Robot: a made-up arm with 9 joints. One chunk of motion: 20 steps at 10 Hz.
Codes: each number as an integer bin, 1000 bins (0 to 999) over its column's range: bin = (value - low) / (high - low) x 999, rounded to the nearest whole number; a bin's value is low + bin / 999 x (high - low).
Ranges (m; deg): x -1.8..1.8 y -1.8..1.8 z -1.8..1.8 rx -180..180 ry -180..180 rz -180..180
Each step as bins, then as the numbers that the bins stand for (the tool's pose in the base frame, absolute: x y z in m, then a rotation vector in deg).
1 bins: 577 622 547 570 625 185
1 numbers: 0.2793 0.4414 0.1712 25.41 45.23 -113.33
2 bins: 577 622 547 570 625 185
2 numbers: 0.2793 0.4414 0.1712 25.41 45.23 -113.33
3 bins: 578 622 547 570 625 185
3 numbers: 0.2829 0.4414 0.1712 25.41 45.23 -113.33
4 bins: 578 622 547 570 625 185
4 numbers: 0.2829 0.4414 0.1712 25.41 45.23 -113.33
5 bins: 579 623 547 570 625 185
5 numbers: 0.2865 0.4450 0.1712 25.41 45.23 -113.33
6 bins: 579 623 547 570 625 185
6 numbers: 0.2865 0.4450 0.1712 25.41 45.23 -113.33
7 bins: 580 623 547 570 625 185
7 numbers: 0.2901 0.4450 0.1712 25.41 45.23 -113.33
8 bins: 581 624 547 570 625 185
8 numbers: 0.2937 0.4486 0.1712 25.41 45.23 -113.33
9 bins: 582 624 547 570 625 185
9 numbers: 0.2973 0.4486 0.1712 25.41 45.23 -113.33
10 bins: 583 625 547 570 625 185
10 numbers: 0.3009 0.4523 0.1712 25.41 45.23 -113.33
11 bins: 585 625 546 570 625 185
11 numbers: 0.3081 0.4523 0.1676 25.41 45.23 -113.33
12 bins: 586 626 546 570 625 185
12 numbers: 0.3117 0.4559 0.1676 25.41 45.23 -113.33
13 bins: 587 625 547 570 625 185
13 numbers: 0.3153 0.4523 0.1712 25.41 45.23 -113.33
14 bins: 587 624 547 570 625 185
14 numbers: 0.3153 0.4486 0.1712 25.41 45.23 -113.33
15 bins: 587 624 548 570 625 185
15 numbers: 0.3153 0.4486 0.1748 25.41 45.23 -113.33
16 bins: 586 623 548 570 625 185
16 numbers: 0.3117 0.4450 0.1748 25.41 45.23 -113.33
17 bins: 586 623 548 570 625 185
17 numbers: 0.3117 0.4450 0.1748 25.41 45.23 -113.33
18 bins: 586 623 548 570 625 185
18 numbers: 0.3117 0.4450 0.1748 25.41 45.23 -113.33
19 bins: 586 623 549 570 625 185
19 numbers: 0.3117 0.4450 0.1784 25.41 45.23 -113.33
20 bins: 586 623 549 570 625 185
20 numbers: 0.3117 0.4450 0.1784 25.41 45.23 -113.33
